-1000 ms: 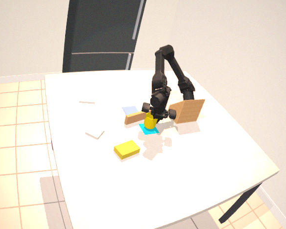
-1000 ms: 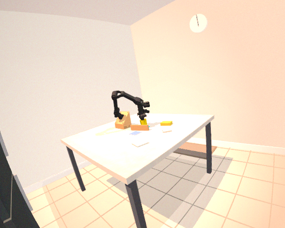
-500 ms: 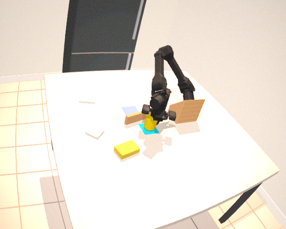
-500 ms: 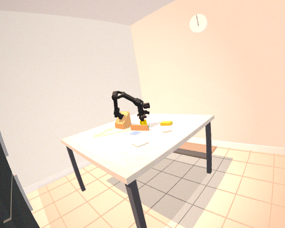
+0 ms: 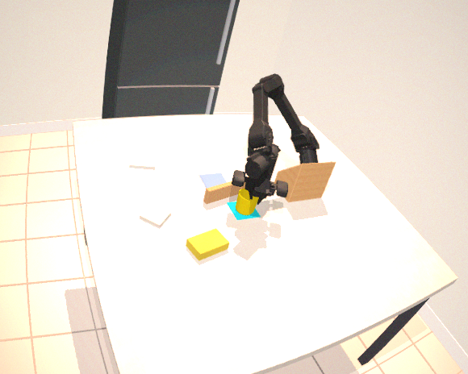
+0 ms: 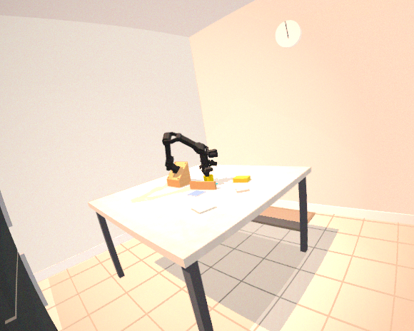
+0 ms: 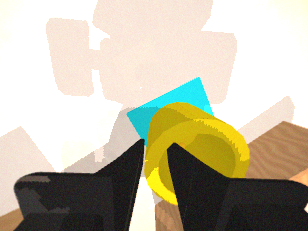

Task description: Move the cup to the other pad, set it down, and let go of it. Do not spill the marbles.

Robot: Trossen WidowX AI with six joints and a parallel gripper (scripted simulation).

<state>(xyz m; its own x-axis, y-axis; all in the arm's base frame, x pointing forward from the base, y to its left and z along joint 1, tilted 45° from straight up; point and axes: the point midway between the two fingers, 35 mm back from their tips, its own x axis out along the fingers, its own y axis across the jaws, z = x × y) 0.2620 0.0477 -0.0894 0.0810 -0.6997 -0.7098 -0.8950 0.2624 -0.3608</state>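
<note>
My gripper tip is now 20 mm short of the yellow cup, 10 mm to the left of it and 10 mm above it. Round my gripper tip: blue pad (80 mm ahead, 180 mm to the right, 50 mm below); low wooden wall (50 mm ahead, 100 mm to the right, 20 mm below); cyan pad (20 mm ahead, 10 mm to the right, 50 mm below).
</note>
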